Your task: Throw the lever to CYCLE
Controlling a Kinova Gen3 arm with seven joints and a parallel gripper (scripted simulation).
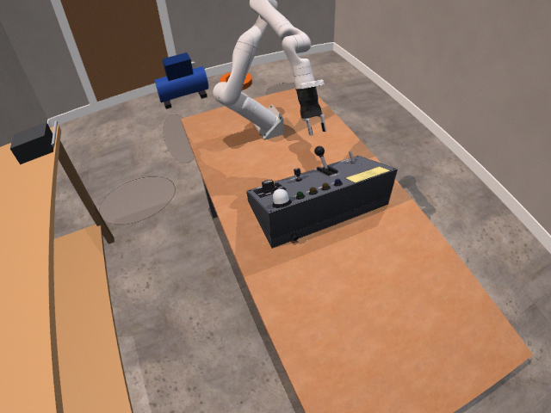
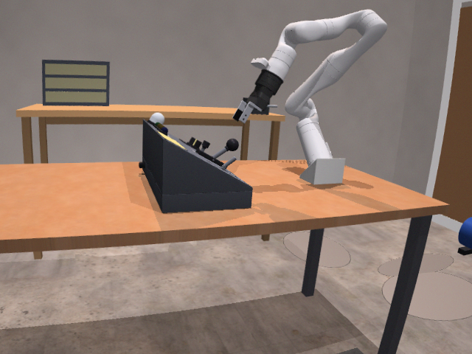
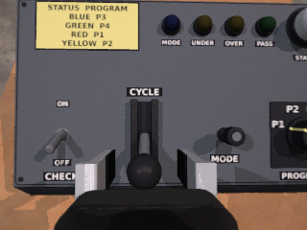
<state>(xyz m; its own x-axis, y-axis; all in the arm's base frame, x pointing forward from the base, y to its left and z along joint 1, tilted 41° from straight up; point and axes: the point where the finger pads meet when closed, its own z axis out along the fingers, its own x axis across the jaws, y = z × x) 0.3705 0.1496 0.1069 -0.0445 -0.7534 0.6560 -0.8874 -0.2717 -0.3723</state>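
The lever is 60 mm ahead of my hand and 110 mm below it. The rest, counted from my hand: check toggle (90 mm ahead, 120 mm to the left, 130 mm below); then mode knob (80 mm ahead, 120 mm to the right, 120 mm below); then dark console (110 mm ahead, 60 mm to the right, 150 mm below).
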